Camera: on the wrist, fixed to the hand. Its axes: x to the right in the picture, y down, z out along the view.
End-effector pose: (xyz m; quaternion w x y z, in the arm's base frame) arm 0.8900 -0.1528 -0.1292 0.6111 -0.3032 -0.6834 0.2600
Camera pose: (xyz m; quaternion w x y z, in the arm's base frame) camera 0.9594 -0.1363 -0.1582 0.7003 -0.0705 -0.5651 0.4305
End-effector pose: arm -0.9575 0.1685 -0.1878 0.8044 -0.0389 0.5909 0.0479
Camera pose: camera -1.0277 0.1990 -0.1957 0.7640 0.1918 0.5902 -0.1764
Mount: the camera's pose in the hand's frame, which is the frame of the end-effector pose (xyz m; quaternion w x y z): -0.0124 0.0390 -0.0652 0.9474 0.3165 0.0210 -0.0422
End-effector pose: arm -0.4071 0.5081 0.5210 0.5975 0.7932 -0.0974 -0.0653
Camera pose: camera -0.4078 0.5615 0.5764 0.3143 0.9461 -0.0669 -0.0396
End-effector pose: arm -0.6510 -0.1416 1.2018 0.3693 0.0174 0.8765 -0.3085
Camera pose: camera -0.6734 -0.0715 1.2244 0.3129 0.1029 0.7412 -0.5849
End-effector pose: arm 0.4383 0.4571 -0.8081 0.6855 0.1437 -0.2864 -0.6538
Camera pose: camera 0.5081 0.4617 -0.8402 0.5824 0.3789 -0.4578 -0.5547
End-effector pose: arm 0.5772 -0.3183 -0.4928 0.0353 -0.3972 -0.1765 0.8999
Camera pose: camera 0.6361 -0.3384 -0.5381 0.2008 -0.3766 0.1016 0.8986
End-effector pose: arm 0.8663 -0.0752 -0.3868 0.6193 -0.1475 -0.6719 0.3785
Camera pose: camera 0.9196 -0.0361 -0.4262 0.6635 0.0767 -0.5100 0.5420
